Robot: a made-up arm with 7 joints.
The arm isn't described. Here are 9 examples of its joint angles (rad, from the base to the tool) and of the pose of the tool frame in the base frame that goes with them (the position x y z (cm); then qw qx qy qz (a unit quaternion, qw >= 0)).
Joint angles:
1: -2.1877 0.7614 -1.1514 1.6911 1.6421 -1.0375 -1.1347
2: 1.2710 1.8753 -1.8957 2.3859 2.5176 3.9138 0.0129
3: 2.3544 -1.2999 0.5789 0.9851 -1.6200 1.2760 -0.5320
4: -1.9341 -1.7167 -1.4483 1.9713 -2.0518 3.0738 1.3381
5: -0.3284 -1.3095 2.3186 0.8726 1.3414 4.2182 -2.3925
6: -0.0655 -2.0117 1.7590 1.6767 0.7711 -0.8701 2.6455
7: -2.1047 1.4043 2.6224 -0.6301 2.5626 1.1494 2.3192
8: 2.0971 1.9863 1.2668 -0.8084 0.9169 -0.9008 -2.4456
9: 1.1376 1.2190 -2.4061 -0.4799 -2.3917 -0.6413 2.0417
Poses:
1: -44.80 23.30 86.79 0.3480 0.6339 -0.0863 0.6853
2: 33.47 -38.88 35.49 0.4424 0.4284 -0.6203 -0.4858
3: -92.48 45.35 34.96 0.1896 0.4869 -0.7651 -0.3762
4: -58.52 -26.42 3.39 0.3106 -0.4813 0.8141 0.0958
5: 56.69 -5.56 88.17 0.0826 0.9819 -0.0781 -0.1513
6: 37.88 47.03 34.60 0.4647 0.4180 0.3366 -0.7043
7: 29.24 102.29 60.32 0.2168 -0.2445 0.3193 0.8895
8: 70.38 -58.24 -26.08 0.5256 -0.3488 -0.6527 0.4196
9: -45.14 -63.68 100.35 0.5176 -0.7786 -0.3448 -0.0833
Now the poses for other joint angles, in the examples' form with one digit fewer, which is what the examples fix.
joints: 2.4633 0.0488 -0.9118 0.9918 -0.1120 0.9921 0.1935
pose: 13.0 46.5 129.0 0.522 -0.544 -0.435 -0.492
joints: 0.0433 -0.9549 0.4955 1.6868 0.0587 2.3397 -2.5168
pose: 73.3 12.5 31.1 0.459 0.257 0.743 0.415
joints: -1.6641 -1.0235 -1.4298 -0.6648 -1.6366 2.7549 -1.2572
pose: 21.4 -68.5 58.9 0.059 -0.152 0.877 -0.452
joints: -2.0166 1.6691 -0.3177 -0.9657 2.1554 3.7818 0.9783
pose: 50.3 57.1 5.8 0.858 -0.201 -0.462 -0.103
